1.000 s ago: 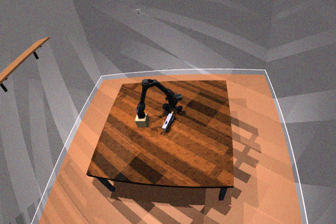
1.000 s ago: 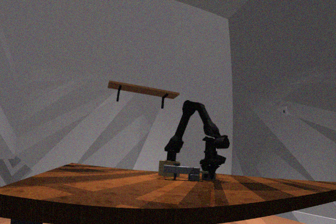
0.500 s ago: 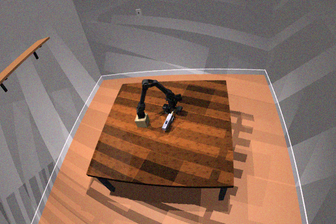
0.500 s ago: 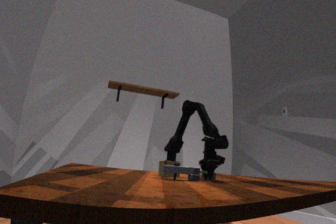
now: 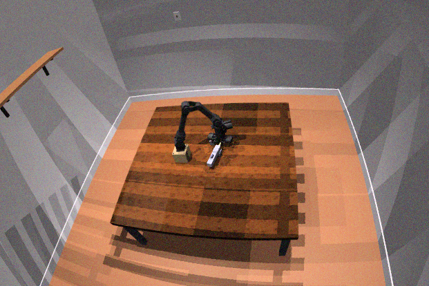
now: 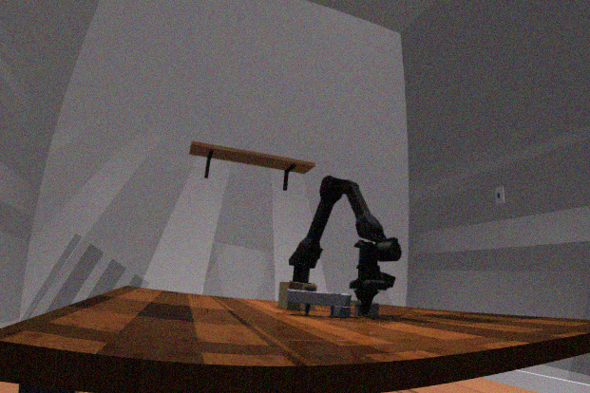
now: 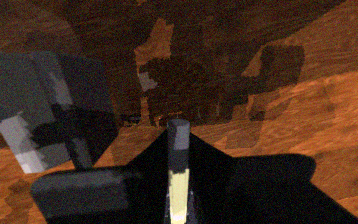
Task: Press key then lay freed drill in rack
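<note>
My gripper tip is now 4 cm to the left of the drill, 4 cm below it and 1 cm past it. The rest, counted from my gripper tip: grey block (6 cm behind, 5 cm to the left, 1 cm above).
</note>
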